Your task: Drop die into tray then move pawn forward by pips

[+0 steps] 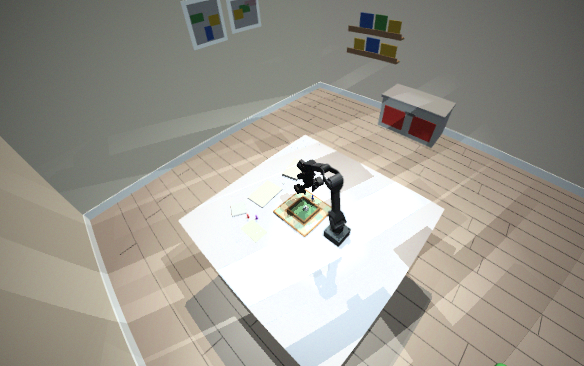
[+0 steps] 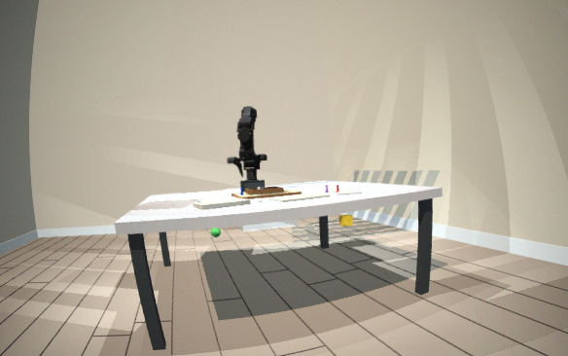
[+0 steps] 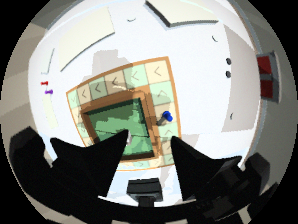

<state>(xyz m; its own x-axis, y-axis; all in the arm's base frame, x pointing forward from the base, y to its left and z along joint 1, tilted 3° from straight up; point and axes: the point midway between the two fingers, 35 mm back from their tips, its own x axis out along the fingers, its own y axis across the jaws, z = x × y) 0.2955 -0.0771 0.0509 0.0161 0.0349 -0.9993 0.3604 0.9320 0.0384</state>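
Now: gripper tip 7 cm above the blue pawn and 4 cm to the left of it. Round my gripper tip: red pawn: 36 cm to the left, 21 cm ahead, 8 cm below; then white die: 7 cm below, 6 cm to the left, 3 cm behind; then purple pawn: 33 cm to the left, 16 cm ahead, 8 cm below.
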